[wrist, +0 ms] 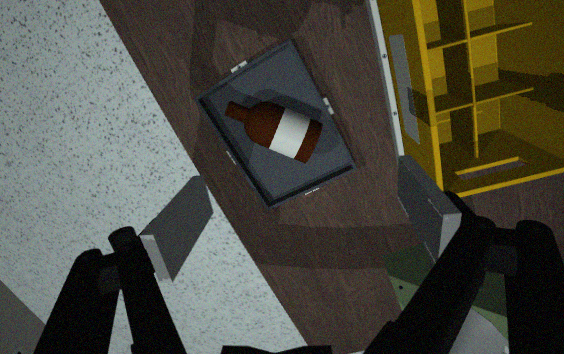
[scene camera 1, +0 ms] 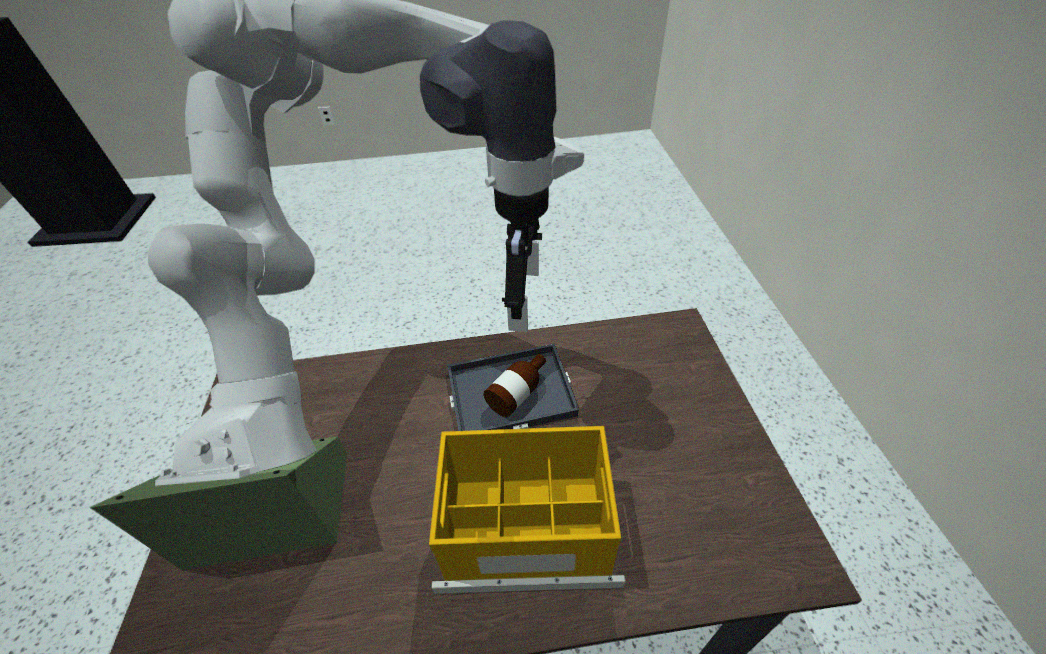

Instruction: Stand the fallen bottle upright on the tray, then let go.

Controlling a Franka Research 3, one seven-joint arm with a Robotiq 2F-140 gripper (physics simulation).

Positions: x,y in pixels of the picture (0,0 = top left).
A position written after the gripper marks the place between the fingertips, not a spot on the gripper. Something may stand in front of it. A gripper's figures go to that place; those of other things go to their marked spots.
Labels:
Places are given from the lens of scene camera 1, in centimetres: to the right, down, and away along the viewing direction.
gripper (scene camera 1: 524,300): 0, -4, 85
brown bottle (scene camera 1: 513,386): -2, 12, 105
pale rail (scene camera 1: 576,582): 9, 41, 83
The marked spots on the pale rail and the brown bottle are 38 cm apart.

